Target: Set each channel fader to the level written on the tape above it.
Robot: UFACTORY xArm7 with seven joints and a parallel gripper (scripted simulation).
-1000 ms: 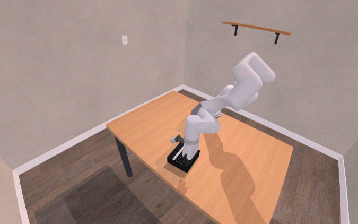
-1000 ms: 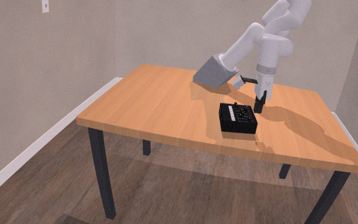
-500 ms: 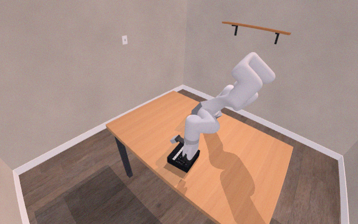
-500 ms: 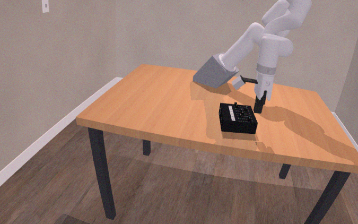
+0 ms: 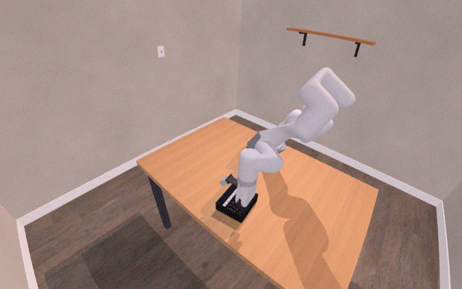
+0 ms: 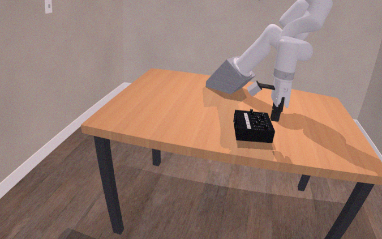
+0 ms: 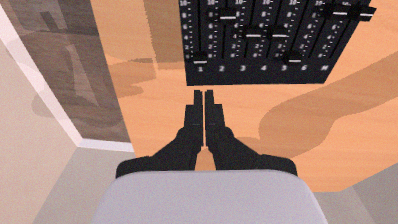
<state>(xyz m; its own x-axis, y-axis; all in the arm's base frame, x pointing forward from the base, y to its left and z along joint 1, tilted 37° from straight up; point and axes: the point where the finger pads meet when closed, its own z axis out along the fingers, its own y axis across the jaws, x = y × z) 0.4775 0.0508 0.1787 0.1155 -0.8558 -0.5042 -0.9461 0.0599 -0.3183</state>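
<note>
Right now my hand is 5 cm above the fader 1 cap, 3 cm to the left of it and 1 cm short of it. The rest, counted from my hand: fader 2 cap (6 cm to the right, 5 cm below, 1 cm behind); then fader 4 cap (6 cm to the right, 6 cm behind, 5 cm below); then fader 3 cap (5 cm to the right, 5 cm below, 4 cm behind).
</note>
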